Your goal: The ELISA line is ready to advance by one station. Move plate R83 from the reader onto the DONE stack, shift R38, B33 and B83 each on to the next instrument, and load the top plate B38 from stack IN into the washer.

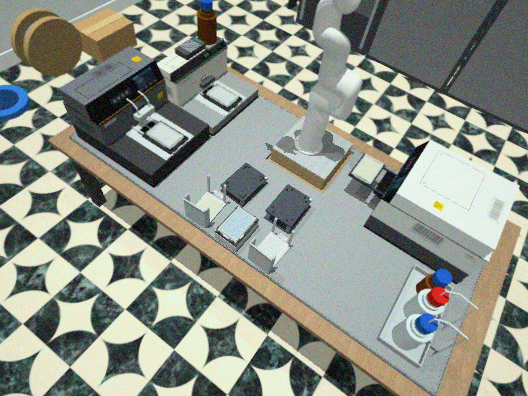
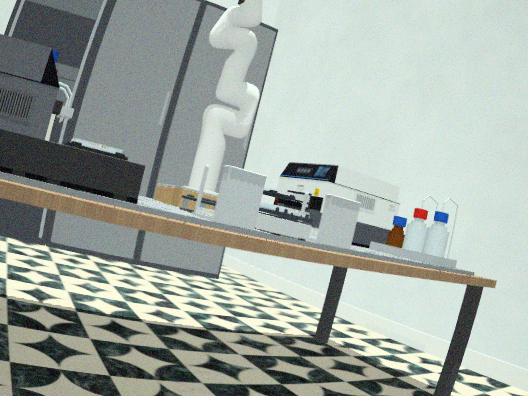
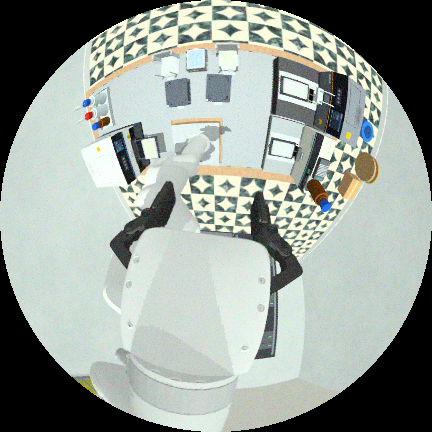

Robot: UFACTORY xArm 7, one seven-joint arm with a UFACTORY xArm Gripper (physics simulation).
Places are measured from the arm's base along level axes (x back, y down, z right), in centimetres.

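Pixels of known places: gripper, between the fingertips: [image 1: 277, 0] [image 3: 212, 194]; arm's base, origin of its link: [image 1: 308, 144] [image 3: 198, 142].
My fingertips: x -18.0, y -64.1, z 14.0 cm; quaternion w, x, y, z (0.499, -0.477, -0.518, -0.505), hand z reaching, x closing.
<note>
Ahead of a thing's pixels: the offset from my fingertips to its top centre. "*": to the spot under its first point.
My gripper [image 3: 212, 194] is open and empty, high above the bench. A pale yellow plate {dx +20.0, dy +56.5, dz -41.8 cm} [image 1: 367, 168] [image 3: 150, 148] sits on the extended tray of the white instrument. One white-framed plate {dx -25.9, dy +59.2, dz +29.0 cm} [image 1: 165, 135] [image 3: 295, 87] sits on the dark instrument with nozzles; another white-framed plate {dx +11.2, dy +62.2, dz +32.8 cm} [image 1: 221, 95] [image 3: 282, 148] is on the grey instrument. A pale yellow plate {dx -34.7, dy +68.0, dz -4.6 cm} [image 1: 209, 203] [image 3: 228, 61] and a white plate {dx -31.1, dy +66.7, dz -34.9 cm} [image 1: 272, 246] [image 3: 170, 65] stand in two stack holders. A light blue plate {dx -33.3, dy +63.3, dz -19.8 cm} [image 1: 236, 225] [image 3: 196, 59] lies between them. Plate labels and stack names are unreadable.
Two dark square blocks {* dx -15.9, dy +66.2, dz -7.9 cm} [image 1: 245, 182] {* dx -12.9, dy +64.2, dz -28.2 cm} [image 1: 288, 205] lie between the holders and the arm's base. The white instrument {dx +23.3, dy +43.2, dz -72.4 cm} [image 1: 452, 185] [image 3: 107, 160] stands beyond the base. A bottle tray [image 1: 396, 312] holds three capped bottles. A brown bottle {* dx +17.1, dy +38.4, dz +48.3 cm} [image 1: 207, 26] [image 3: 317, 192] stands on the grey instrument.
</note>
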